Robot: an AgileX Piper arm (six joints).
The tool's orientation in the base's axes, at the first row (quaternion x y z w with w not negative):
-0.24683 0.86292 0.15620 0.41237
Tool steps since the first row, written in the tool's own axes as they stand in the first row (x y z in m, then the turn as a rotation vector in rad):
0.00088 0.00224 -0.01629 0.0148 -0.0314 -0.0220
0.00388 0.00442 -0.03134 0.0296 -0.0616 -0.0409
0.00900 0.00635 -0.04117 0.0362 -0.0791 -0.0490
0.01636 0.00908 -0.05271 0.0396 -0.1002 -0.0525
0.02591 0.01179 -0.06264 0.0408 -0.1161 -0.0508
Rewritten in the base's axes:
-0.01205 -0.00611 0.00941 -0.0045 -0.0408 -0.0003
-0.02443 -0.01232 0.01638 -0.0077 -0.0792 -0.0024
-0.03449 -0.01689 0.01848 -0.0067 -0.0995 -0.0038
-0.04729 -0.02227 0.01991 0.0010 -0.1197 -0.0058
-0.06023 -0.02756 0.01862 0.0102 -0.1324 -0.0088

